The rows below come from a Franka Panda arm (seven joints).
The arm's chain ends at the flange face. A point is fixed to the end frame.
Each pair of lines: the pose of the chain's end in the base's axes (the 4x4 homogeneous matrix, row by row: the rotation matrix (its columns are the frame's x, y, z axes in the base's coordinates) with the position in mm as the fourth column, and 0 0 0 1 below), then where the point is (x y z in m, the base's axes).
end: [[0.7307 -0.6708 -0.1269 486.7], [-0.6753 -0.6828 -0.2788 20.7], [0.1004 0.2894 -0.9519 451.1], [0 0 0 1]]
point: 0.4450 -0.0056 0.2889
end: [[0.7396 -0.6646 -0.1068 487.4], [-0.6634 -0.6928 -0.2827 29.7], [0.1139 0.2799 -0.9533 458.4], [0 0 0 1]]
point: 0.4488 0.0024 0.2956
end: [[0.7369 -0.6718 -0.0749 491.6], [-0.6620 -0.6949 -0.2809 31.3], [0.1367 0.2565 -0.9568 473.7], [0 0 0 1]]
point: 0.4584 0.0043 0.3097
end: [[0.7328 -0.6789 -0.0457 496.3], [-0.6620 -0.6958 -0.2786 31.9], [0.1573 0.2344 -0.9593 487.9], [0 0 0 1]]
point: 0.4681 0.0053 0.3229
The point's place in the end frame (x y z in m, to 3 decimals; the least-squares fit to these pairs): -0.029 -0.001 0.167
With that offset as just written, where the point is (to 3 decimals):
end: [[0.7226 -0.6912 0.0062 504.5], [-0.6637 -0.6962 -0.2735 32.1], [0.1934 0.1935 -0.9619 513.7], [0 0 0 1]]
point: 0.485 0.006 0.347
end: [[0.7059 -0.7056 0.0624 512.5], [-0.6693 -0.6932 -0.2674 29.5], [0.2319 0.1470 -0.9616 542.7], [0 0 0 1]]
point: 0.503 0.005 0.375
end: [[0.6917 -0.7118 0.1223 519.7], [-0.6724 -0.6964 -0.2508 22.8], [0.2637 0.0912 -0.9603 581.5], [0 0 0 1]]
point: 0.521 0.001 0.413
